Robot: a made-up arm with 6 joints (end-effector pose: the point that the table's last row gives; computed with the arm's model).
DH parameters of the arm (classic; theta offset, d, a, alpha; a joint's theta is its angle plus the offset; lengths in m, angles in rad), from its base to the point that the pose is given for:
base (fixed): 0.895 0 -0.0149 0
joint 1: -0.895 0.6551 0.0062 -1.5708
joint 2: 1.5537 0 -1.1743 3.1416
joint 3: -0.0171 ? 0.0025 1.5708
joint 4: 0 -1.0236 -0.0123 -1.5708
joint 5: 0 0.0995 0.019 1.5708
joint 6: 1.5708 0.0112 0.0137 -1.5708
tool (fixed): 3.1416 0.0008 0 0
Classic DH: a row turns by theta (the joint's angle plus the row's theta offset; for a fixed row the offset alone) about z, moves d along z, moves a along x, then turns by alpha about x.
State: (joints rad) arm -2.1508 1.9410 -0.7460 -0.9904 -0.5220 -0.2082
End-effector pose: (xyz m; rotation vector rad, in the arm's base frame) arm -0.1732 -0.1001 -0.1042 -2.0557 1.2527 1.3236
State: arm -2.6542 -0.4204 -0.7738 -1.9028 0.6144 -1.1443
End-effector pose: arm -0.3894 -0.2426 1.2712 2.1252 1.9573 0.8647
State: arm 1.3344 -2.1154 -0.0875 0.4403 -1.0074 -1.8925
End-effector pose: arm -0.2433 -1.4600 0.8996 -1.7509 1.4921 -1.4957
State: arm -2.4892 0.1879 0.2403 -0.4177 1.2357 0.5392
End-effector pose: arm -1.0701 -0.6617 1.8171 -1.0696 0.6389 -1.3796
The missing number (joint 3, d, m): 0.0269
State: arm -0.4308 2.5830 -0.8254 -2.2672 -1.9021 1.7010
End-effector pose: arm -0.2896 0.1351 0.0290 2.3022 -0.7306 -0.2176
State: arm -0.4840 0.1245 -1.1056 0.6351 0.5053 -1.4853
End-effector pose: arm 0.3892 -0.3583 0.8657 1.2987 -0.3899 0.8100
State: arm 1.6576 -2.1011 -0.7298 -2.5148 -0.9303 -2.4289
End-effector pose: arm 0.0119 -0.7548 1.0066 -0.9887 -2.0880 0.7088
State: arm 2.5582 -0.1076 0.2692 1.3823 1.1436 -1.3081
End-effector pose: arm -0.6445 0.4763 2.2965 -0.0360 0.6460 -0.9843
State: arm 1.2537 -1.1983 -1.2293 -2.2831 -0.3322 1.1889
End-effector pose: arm -0.0679 -0.0838 0.9446 -1.5721 0.2958 -2.6569
